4 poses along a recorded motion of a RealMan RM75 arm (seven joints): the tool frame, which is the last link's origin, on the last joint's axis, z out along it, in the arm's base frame.
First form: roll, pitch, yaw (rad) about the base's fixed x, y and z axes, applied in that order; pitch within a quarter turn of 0, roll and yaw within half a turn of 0; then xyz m.
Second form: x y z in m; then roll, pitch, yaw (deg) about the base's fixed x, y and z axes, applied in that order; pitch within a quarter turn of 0, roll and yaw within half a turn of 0. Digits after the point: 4 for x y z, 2 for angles.
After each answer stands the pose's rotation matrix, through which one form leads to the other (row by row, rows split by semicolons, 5 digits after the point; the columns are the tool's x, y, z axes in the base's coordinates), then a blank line. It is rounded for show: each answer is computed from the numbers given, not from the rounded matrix.
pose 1, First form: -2.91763, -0.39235, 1.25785, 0.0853, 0.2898, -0.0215
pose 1, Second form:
0.0853, 0.2898, -0.0215, -167.17, -22.48, 72.07
0.28447 0.95381 -0.09653; 0.87913 -0.21938 0.42308; 0.38236 -0.20522 -0.90094

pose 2, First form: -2.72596, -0.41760, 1.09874, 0.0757, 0.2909, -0.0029
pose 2, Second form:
0.0757, 0.2909, -0.0029, -156.19, -23.93, 62.95
0.41564 0.88927 -0.19089; 0.81410 -0.27016 0.51406; 0.40557 -0.36907 -0.83624

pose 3, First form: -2.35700, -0.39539, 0.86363, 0.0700, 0.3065, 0.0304
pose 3, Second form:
0.0700, 0.3065, 0.0304, -135.05, -22.65, 49.48
0.59956 0.71478 -0.36003; 0.70155 -0.25289 0.66624; 0.38517 -0.65203 -0.65308

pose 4, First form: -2.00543, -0.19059, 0.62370, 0.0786, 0.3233, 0.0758
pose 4, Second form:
0.0786, 0.3233, 0.0758, -114.90, -10.92, 35.74
0.79702 0.38540 -0.46499; 0.57347 -0.24145 0.78284; 0.18944 -0.89060 -0.41345

